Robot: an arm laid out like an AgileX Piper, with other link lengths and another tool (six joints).
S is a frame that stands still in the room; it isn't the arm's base.
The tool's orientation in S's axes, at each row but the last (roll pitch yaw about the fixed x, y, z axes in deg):
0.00 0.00 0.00
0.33 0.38 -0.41
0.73 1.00 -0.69
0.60 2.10 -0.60
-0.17 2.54 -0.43
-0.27 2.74 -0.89
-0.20 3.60 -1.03
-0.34 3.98 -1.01
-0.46 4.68 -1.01
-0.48 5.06 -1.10
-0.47 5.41 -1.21
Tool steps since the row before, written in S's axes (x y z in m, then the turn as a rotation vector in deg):
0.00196 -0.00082 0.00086 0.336 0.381 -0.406
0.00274 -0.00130 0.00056 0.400 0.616 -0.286
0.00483 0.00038 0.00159 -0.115 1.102 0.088
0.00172 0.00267 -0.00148 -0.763 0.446 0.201
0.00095 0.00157 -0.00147 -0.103 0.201 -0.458
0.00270 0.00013 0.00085 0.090 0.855 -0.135
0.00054 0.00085 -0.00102 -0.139 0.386 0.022
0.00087 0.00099 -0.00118 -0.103 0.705 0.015
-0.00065 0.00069 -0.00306 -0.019 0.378 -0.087
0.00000 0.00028 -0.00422 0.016 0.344 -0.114
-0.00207 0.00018 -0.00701 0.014 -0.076 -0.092
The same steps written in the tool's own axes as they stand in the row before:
0.00196 -0.00082 0.00086 0.336 0.381 -0.406
0.00275 -0.00128 0.00059 0.397 0.617 -0.287
0.00480 0.00046 0.00167 -0.130 1.102 0.072
0.00175 0.00267 -0.00145 -0.774 0.440 0.168
0.00100 0.00158 -0.00142 -0.084 0.202 -0.462
0.00265 0.00017 0.00098 0.083 0.857 -0.127
0.00059 0.00086 -0.00098 -0.147 0.383 0.014
0.00093 0.00101 -0.00111 -0.116 0.703 0.011
-0.00041 0.00070 -0.00310 -0.018 0.378 -0.086
0.00037 0.00032 -0.00420 0.019 0.345 -0.110
-0.00140 0.00020 -0.00717 0.024 -0.075 -0.091

